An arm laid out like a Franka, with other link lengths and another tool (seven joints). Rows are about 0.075 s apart.
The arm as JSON. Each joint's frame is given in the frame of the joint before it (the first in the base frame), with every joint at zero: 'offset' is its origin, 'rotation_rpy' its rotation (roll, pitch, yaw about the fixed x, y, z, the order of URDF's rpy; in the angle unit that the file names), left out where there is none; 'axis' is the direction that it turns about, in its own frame. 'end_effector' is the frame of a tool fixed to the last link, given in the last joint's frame.
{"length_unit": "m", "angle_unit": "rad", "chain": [
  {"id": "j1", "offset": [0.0, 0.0, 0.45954], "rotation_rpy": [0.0, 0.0, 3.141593], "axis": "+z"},
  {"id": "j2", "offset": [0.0, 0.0, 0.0], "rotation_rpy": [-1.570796, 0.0, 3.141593], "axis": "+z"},
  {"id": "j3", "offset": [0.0, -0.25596, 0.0], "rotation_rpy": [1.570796, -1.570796, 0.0], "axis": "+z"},
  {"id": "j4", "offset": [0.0, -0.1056, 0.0], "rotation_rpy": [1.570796, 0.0, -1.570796], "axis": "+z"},
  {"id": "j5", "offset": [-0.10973, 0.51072, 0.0], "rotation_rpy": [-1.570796, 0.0, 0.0], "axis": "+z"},
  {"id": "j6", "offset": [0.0, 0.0, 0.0], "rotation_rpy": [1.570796, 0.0, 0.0], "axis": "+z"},
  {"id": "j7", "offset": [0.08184, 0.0, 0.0], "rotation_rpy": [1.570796, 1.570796, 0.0], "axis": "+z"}
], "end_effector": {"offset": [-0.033, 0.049, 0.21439], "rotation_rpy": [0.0, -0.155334, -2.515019]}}
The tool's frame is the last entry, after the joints.
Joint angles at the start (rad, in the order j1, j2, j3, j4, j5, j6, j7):
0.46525 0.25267 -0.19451 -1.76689 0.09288 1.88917 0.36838
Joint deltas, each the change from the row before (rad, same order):
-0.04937 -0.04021 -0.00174 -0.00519 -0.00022 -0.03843 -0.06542
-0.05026 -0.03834 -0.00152 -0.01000 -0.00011 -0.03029 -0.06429
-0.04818 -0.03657 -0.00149 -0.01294 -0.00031 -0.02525 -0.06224
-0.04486 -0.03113 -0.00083 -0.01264 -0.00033 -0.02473 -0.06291
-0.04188 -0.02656 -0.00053 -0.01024 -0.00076 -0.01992 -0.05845
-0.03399 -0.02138 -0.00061 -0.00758 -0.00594 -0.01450 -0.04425
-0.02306 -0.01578 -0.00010 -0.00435 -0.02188 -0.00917 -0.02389
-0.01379 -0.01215 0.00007 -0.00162 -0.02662 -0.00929 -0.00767
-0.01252 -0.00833 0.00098 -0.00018 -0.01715 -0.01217 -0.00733
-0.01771 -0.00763 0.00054 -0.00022 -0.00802 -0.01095 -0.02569
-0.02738 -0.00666 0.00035 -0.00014 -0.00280 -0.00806 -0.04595
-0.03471 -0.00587 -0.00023 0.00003 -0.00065 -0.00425 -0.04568
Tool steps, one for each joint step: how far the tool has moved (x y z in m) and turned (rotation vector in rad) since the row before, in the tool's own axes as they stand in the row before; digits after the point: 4 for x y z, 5 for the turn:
0.0209 -0.0251 -0.0270 -0.01580 -0.00642 -0.01481
0.0237 -0.0236 -0.0239 -0.01381 -0.00874 -0.01308
0.0246 -0.0204 -0.0213 -0.01228 -0.00944 -0.01332
0.0242 -0.0164 -0.0173 -0.01453 -0.00596 -0.01749
0.0227 -0.0140 -0.0157 -0.01090 -0.00729 -0.01692
0.0196 -0.0110 -0.0136 -0.00324 -0.00356 -0.01226
0.0160 -0.0087 -0.0117 0.01039 0.01022 -0.00733
0.0122 -0.0057 -0.0097 0.01375 0.01705 -0.00103
0.0102 -0.0036 -0.0066 0.00458 0.01345 0.00055
0.0113 -0.0048 -0.0059 -0.00233 0.00516 -0.00982
0.0153 -0.0080 -0.0061 -0.00567 -0.00149 -0.01917
0.0200 -0.0103 -0.0067 -0.00301 -0.00596 -0.01111

